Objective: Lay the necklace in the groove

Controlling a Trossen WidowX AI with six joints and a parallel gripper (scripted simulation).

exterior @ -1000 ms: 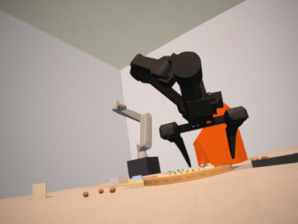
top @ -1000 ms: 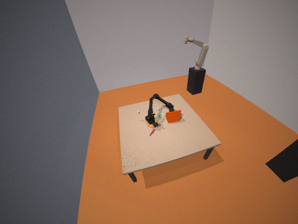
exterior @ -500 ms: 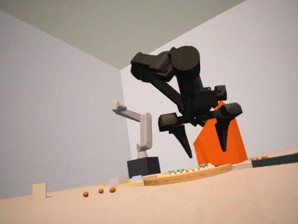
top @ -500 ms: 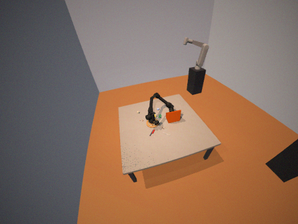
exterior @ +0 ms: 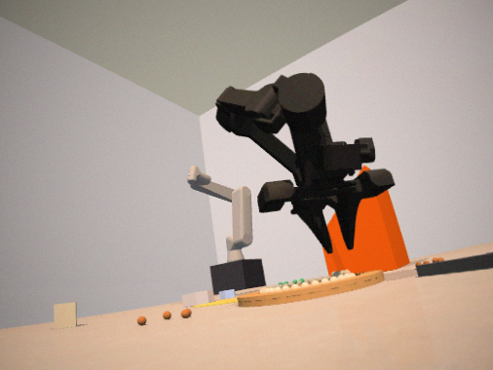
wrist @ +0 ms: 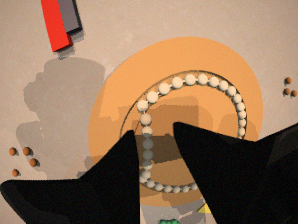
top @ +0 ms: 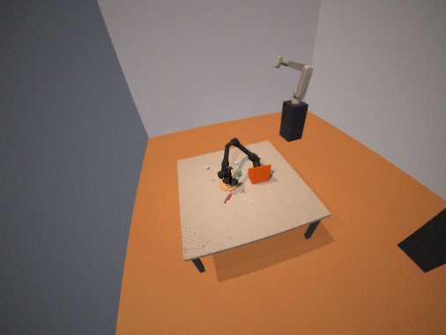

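Right now my gripper tip is 60 mm to the left of the round wooden bead board and 40 mm above it. Round my gripper tip: tan cube 380 mm to the right, 160 mm ahead, 30 mm below; yellow flat piece 220 mm to the right, 60 mm behind, 40 mm below; red-handled tool 120 mm to the left, 50 mm ahead, 40 mm below.
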